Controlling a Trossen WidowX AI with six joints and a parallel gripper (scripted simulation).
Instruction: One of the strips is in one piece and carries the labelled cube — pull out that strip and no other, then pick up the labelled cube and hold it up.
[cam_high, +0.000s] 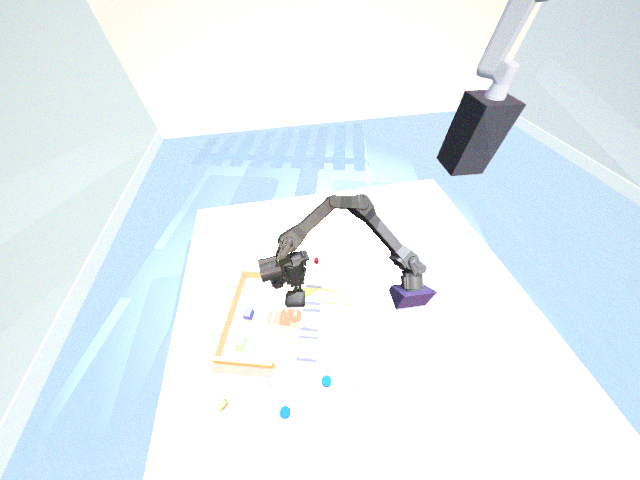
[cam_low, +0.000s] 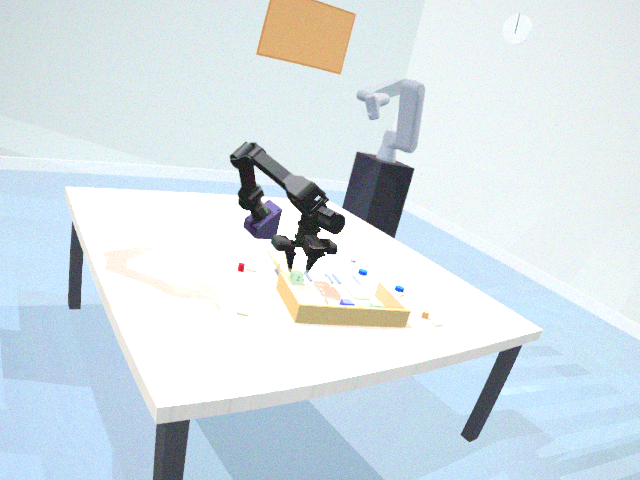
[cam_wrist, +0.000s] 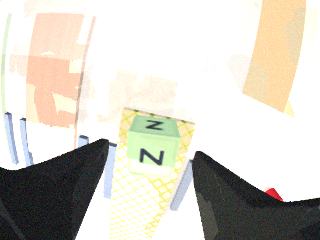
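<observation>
My gripper tip is now 11 cm past the yellow strip, 3 cm above it and 2 cm to the right of it. Round my gripper tip: small red block 14 cm to the right, 8 cm behind, 2 cm below.
</observation>
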